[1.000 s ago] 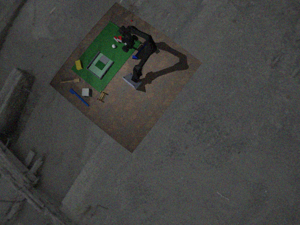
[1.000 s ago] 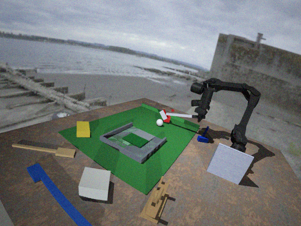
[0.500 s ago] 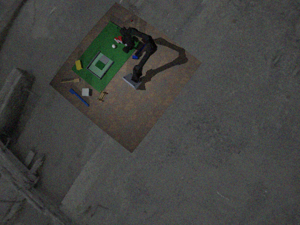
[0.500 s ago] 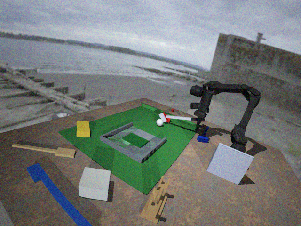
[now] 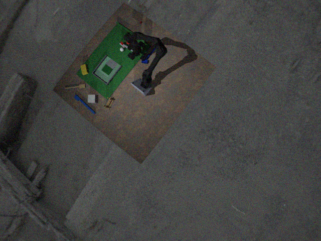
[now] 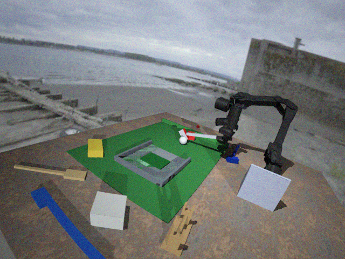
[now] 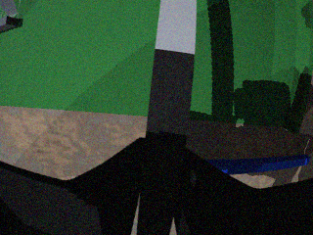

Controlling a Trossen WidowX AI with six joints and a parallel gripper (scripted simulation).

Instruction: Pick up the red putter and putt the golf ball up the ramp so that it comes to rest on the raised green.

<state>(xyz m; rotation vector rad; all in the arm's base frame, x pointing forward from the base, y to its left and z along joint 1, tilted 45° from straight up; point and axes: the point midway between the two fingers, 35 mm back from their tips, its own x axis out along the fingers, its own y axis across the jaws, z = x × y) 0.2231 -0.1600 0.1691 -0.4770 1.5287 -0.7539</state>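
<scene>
The red putter lies 12 cm ahead of my gripper tip and 1 cm to the right of it. From my gripper tip the other things lie so: white golf ball 22 cm ahead, 3 cm to the left, 5 cm below; then blue putter 8 cm behind, 11 cm to the right, 6 cm below; then wooden piece 2 cm ahead, 56 cm to the left, 4 cm below.
</scene>
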